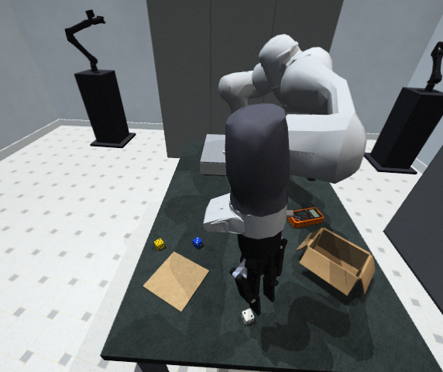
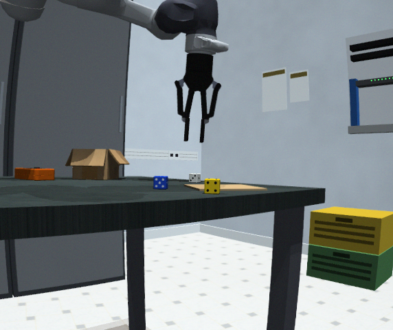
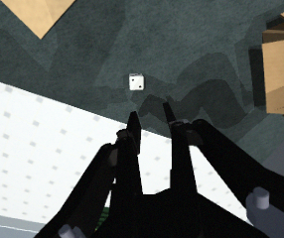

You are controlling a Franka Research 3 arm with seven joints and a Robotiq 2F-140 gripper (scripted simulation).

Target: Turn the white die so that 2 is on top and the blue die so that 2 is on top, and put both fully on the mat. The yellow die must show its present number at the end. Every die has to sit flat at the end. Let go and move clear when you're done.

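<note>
My gripper is now 1 cm past the white die, 2 cm to the left of it and 13 cm above it. The rest, counted from my hand: tan mat 10 cm behind, 23 cm to the right, 14 cm below; then blue die 23 cm behind, 19 cm to the right, 13 cm below; then cardboard box 19 cm behind, 25 cm to the left, 10 cm below.
</note>
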